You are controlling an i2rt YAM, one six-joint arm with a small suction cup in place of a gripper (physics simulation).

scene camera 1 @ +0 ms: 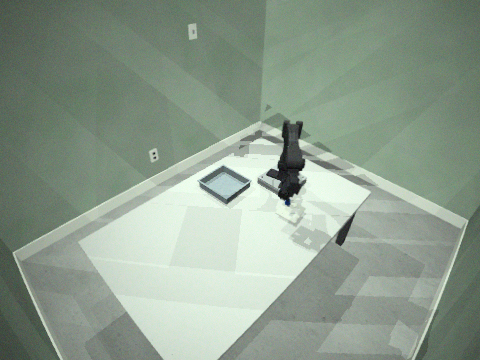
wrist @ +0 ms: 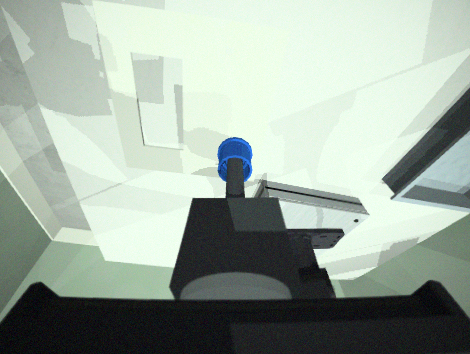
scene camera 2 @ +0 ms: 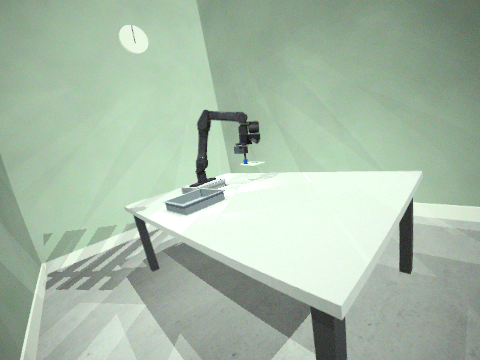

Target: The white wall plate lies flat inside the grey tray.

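Note:
The white wall plate (scene camera 1: 290,216) (scene camera 2: 256,163) (wrist: 210,75) is flat and thin, with a rectangular opening. It hangs roughly level from my blue suction cup (scene camera 1: 287,202) (scene camera 2: 245,161) (wrist: 235,159), which is shut on it near one edge. In scene camera 2 a gap shows between the plate and the table below. The plate's far part blends into the bright table in the wrist view. The grey tray (scene camera 1: 214,194) (scene camera 2: 202,204) (wrist: 430,145) stands on the table, apart from the plate. The tray's inside shows no plate in scene camera 1.
A low grey-white box (scene camera 1: 267,184) (wrist: 320,192) lies by the arm's base, next to the tray. The white table (scene camera 1: 150,290) (scene camera 2: 300,220) has its near edge to the right of the plate in scene camera 1. Patchy shadows cross the table top.

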